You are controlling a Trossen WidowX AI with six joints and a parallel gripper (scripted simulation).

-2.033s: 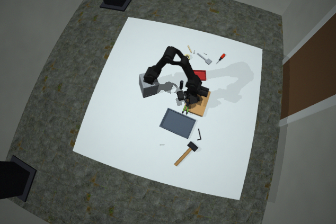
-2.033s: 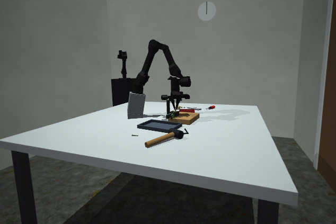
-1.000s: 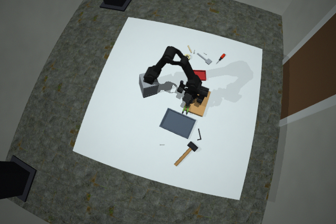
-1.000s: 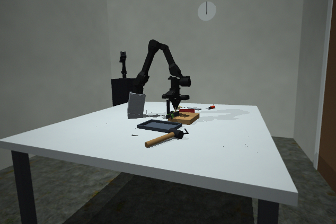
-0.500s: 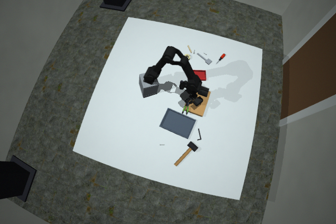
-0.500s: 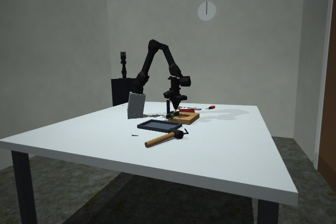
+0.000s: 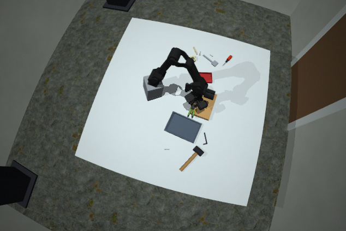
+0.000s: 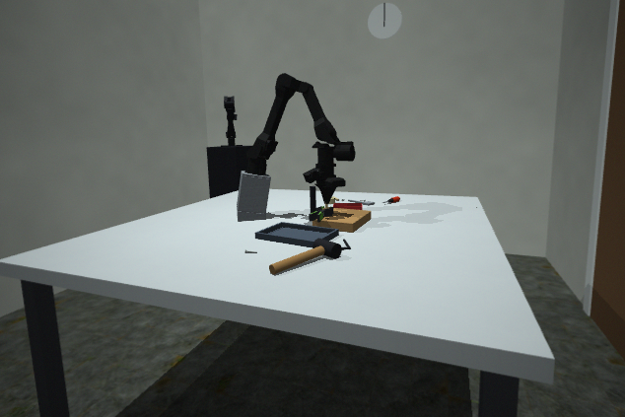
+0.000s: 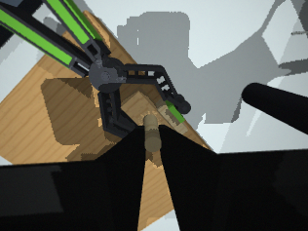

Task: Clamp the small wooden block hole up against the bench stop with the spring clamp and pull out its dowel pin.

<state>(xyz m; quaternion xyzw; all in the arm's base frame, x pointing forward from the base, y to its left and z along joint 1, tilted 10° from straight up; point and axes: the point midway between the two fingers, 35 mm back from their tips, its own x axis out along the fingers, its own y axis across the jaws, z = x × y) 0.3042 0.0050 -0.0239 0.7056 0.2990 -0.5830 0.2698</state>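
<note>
My hand is 4 cm above the dowel pin. The rest, counted from my hand: dark tray (19 cm to the right, 10 cm below, 2 cm behind); wooden board (9 cm below, 6 cm ahead, 1 cm to the left); small wooden block (6 cm below).
</note>
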